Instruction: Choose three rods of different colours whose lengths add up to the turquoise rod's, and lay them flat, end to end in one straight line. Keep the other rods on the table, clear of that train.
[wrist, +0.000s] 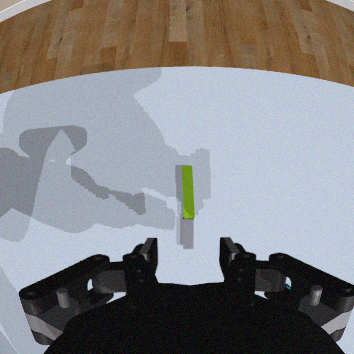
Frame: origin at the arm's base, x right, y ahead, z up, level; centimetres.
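Seen in the pictures: gripper, fingertip midpoint: (188, 249).
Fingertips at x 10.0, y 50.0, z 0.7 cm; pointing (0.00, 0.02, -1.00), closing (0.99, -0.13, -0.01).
A point is followed by its place in that frame.
A lime-green rod (187, 192) {x 10.5, y 53.8, z -4.7 cm} lies on the pale table (280, 130) {x 21.1, y 58.7, z -5.7 cm}, its long side running away from the gripper, slightly tilted in the view. My gripper (188, 249) {x 10.0, y 50.0, z 0.7 cm} is open, with nothing between its fingers. The rod's near end is just beyond the fingertips, roughly in line with the gap between them. A grey strip, apparently shadow, extends from that near end toward the gap. A tiny turquoise sliver (288, 287) {x 20.4, y 41.3, z -4.8 cm} shows through the right finger's linkage; most of whatever it belongs to is hidden. Rods of other colours cannot be made out.
The table's curved far edge crosses the upper part of the view, with wooden floor (177, 30) beyond it. Large grey shadows of the arm and gripper fall over the left and middle of the table, around the green rod. The gripper body hides the near part.
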